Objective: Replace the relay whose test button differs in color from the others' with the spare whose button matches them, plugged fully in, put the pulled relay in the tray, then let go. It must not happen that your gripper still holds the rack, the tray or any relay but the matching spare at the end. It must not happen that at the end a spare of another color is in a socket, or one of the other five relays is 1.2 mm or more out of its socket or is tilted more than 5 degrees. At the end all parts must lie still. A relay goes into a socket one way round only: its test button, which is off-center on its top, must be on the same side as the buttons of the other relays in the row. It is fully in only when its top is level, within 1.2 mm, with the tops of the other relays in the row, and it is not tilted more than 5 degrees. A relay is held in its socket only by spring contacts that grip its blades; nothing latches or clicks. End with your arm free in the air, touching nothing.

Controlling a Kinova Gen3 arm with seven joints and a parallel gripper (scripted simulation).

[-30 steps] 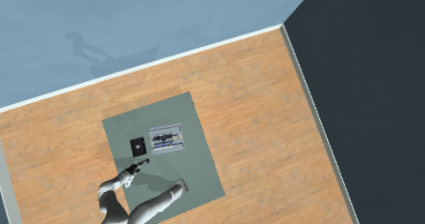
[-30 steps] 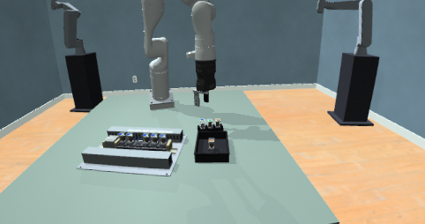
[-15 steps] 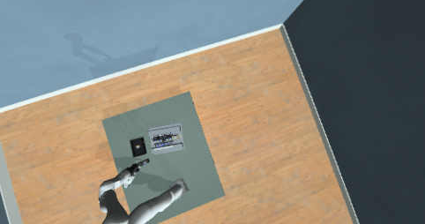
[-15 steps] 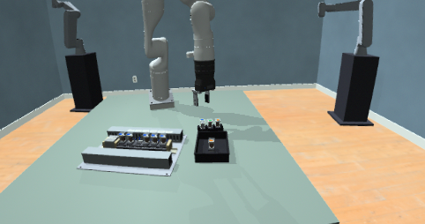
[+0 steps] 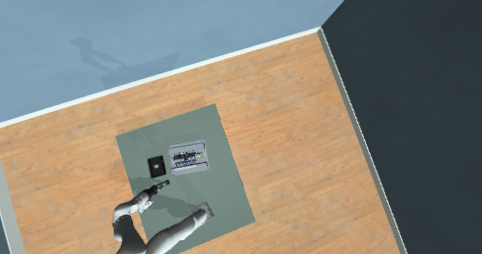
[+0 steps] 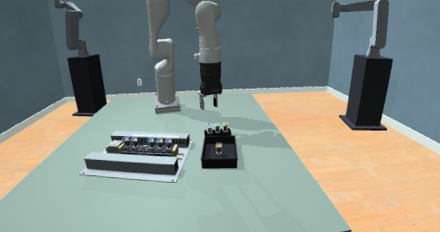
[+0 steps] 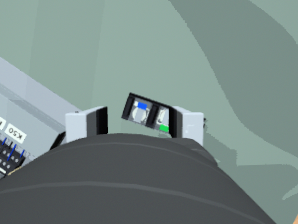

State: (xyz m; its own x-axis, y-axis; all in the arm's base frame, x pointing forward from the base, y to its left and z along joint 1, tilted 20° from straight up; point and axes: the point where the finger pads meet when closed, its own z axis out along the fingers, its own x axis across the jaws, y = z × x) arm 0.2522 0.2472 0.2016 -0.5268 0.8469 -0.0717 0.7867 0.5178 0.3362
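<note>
The small black stand lies 1 cm behind my hand, 3 cm to the left of it and 13 cm below it. Also, from my hand: black tray (15 cm ahead, 6 cm to the left, 12 cm below).
</note>
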